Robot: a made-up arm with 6 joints. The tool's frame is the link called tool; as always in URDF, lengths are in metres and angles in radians. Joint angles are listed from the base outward. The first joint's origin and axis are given. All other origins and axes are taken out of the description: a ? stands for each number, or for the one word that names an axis. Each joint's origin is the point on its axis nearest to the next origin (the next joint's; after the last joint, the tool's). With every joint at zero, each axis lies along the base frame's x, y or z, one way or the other. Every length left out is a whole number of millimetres.
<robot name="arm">
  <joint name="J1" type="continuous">
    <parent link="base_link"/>
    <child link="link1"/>
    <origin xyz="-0.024 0.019 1.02" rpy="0 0 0"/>
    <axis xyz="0 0 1"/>
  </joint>
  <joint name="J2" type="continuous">
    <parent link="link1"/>
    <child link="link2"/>
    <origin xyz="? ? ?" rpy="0 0 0"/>
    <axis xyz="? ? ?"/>
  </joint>
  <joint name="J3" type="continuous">
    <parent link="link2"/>
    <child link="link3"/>
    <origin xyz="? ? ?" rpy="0 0 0"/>
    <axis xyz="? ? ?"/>
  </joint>
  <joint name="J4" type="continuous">
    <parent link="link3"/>
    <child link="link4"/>
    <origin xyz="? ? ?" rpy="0 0 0"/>
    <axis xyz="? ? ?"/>
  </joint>
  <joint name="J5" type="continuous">
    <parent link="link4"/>
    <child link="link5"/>
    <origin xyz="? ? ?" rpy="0 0 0"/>
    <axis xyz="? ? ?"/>
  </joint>
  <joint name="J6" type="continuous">
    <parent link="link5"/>
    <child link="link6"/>
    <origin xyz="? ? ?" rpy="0 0 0"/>
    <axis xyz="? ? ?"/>
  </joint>
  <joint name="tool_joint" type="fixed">
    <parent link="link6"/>
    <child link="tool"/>
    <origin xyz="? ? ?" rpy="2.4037 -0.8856 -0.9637"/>
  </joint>
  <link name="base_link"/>
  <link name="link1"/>
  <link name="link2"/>
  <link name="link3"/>
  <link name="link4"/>
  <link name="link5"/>
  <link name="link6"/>
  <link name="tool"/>
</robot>
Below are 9 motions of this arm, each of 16 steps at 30 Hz.
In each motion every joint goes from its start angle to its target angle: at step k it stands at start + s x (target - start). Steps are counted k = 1, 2, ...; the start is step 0. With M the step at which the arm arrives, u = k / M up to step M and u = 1 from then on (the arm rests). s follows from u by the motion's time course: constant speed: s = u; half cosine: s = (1 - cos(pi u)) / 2; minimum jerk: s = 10 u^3 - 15 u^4 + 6 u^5.
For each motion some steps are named. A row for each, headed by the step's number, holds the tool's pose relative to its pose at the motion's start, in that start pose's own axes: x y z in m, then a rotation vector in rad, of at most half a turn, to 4 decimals.
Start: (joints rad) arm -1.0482 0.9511 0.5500 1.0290 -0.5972 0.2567
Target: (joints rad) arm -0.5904 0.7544 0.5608 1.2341 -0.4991 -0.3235
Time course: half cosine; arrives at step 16
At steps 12, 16:
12: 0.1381 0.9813 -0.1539 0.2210 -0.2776 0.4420
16: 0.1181 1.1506 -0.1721 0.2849 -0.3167 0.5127

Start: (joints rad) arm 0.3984 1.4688 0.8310 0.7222 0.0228 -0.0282
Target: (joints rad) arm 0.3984 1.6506 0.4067 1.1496 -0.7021 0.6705
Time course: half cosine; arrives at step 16
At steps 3, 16:
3: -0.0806 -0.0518 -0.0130 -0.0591 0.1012 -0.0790
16: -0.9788 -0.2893 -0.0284 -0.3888 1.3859 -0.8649

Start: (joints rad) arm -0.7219 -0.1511 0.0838 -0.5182 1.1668 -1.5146
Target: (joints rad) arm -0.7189 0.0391 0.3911 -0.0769 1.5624 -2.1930
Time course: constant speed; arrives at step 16
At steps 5, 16:
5: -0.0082 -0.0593 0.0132 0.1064 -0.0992 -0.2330
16: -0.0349 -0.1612 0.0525 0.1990 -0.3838 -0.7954

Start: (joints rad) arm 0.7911 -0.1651 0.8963 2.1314 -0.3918 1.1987
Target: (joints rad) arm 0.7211 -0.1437 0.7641 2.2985 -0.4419 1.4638
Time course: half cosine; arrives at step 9
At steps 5, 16:
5: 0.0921 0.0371 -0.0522 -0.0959 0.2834 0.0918
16: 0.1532 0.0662 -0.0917 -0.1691 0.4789 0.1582

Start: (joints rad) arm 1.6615 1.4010 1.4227 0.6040 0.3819 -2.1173
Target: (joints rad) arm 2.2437 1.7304 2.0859 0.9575 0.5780 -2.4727
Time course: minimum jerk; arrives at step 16
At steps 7, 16:
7: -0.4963 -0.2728 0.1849 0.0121 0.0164 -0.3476
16: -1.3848 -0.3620 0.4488 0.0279 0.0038 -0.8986

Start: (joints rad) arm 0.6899 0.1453 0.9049 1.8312 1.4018 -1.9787
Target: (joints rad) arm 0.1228 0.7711 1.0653 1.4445 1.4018 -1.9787
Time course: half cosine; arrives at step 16
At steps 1, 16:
1: -0.0015 -0.0018 0.0132 -0.0002 -0.0060 0.0003
16: -0.7169 0.2867 1.2747 -0.0542 -0.6250 0.2453

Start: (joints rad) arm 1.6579 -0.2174 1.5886 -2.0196 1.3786 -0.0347
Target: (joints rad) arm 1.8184 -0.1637 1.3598 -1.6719 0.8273 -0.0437
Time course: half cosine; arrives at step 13
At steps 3, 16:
3: 0.0191 -0.0347 0.0313 -0.0275 0.0373 -0.0430
16: 0.1819 -0.2019 0.3018 -0.3304 0.3000 -0.3315

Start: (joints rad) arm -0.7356 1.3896 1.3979 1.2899 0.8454 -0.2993
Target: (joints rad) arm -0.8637 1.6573 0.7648 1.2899 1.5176 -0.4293
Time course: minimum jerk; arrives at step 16
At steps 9, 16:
9: -0.8075 0.1197 -0.2961 0.4570 -0.3639 -0.1759
16: -1.2000 0.3630 -0.5261 0.6800 -0.6839 -0.2320

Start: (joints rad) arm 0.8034 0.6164 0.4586 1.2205 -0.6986 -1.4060
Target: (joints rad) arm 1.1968 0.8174 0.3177 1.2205 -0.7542 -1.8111
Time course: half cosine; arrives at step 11
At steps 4, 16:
4: -0.2944 -0.0268 -0.0767 0.0136 0.0147 -0.1006
16: -1.0345 0.0061 -0.1091 0.0045 0.0639 -0.2984

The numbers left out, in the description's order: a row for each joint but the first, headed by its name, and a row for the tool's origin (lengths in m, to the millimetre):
J2: xyz 0.25 0.042 0, axis 0 1 0
J3: xyz -0.019 0 1.036, axis 0 -1 0
J4: xyz 1.177 0 0.306, axis -1 0 0
J5: xyz 0 0.013 -0.024, axis 0 -1 0
J6: xyz 0.194 0 -0.024, axis -1 0 0
tool: xyz 0 0.027 0.029

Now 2 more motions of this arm.
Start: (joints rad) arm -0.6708 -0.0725 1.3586 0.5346 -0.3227 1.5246
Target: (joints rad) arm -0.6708 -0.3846 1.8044 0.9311 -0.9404 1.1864
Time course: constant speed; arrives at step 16
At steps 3, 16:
3: -0.0554 0.0549 0.2300 -0.0517 -0.0252 -0.0838
16: -0.4553 0.5477 1.0660 -0.2866 -0.3340 -0.5543

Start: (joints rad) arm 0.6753 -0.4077 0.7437 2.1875 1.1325 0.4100
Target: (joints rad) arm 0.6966 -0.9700 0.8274 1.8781 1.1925 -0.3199
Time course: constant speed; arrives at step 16
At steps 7, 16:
7: 0.0977 0.3472 0.4817 -0.1837 -0.2225 -0.0919
16: 0.3773 0.9070 0.9545 -0.4175 -0.4912 -0.0444

